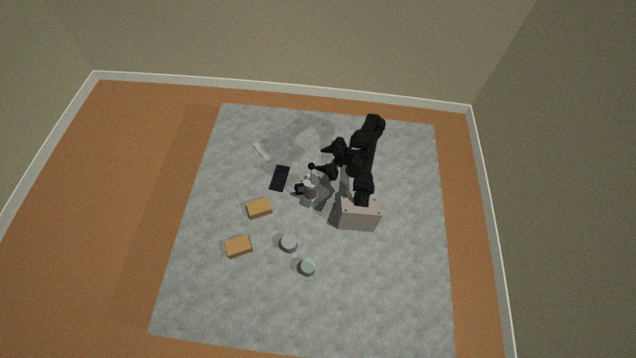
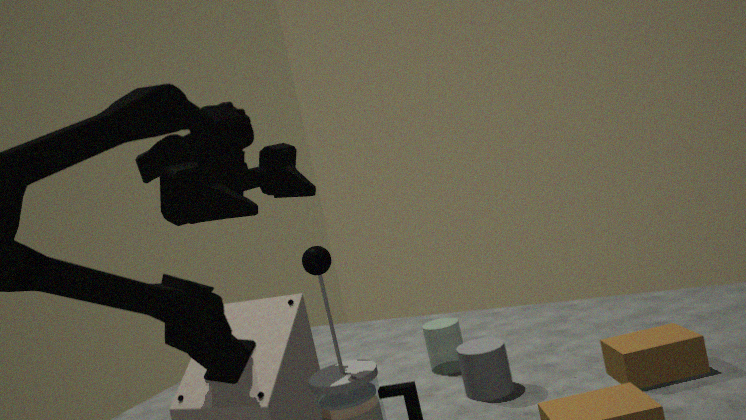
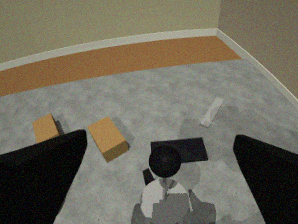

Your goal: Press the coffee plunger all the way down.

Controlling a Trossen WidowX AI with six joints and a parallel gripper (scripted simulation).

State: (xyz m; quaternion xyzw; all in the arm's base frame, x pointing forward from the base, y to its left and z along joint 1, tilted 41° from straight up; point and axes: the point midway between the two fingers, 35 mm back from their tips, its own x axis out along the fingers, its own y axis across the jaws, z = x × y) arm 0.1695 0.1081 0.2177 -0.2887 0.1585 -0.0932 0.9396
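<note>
Right now my gripper tip is 210 mm above the coffee press and 40 mm short of it. From my gripper tip the other things lie so: grey cylinder: 310 mm below, 280 mm to the left, 60 mm ahead; then white strip: 340 mm below, 340 mm ahead, 210 mm to the right.
</note>
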